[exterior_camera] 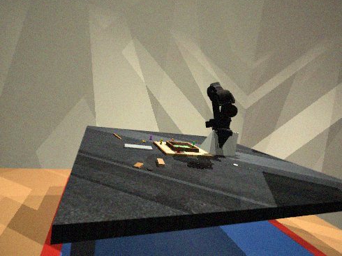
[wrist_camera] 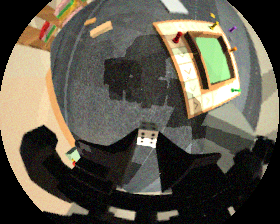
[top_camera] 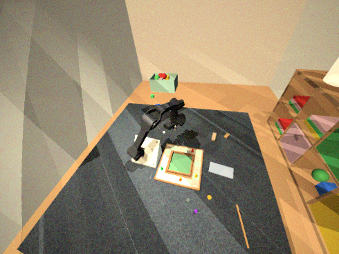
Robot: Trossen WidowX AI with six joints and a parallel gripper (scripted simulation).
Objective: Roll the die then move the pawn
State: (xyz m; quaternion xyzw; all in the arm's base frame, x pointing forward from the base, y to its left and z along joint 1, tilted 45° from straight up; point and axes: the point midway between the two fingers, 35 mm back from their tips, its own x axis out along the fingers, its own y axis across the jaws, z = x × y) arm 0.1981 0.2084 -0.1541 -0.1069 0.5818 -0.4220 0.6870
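My gripper tip is now 16 cm short of the red pawn, 14 cm to the left of it and 6 cm above it. The rest, counted from my gripper tip: die: right at my gripper tip; white speck: 10 cm behind, 8 cm below, 1 cm to the left; green tray: 25 cm to the right, 9 cm ahead, 8 cm below.
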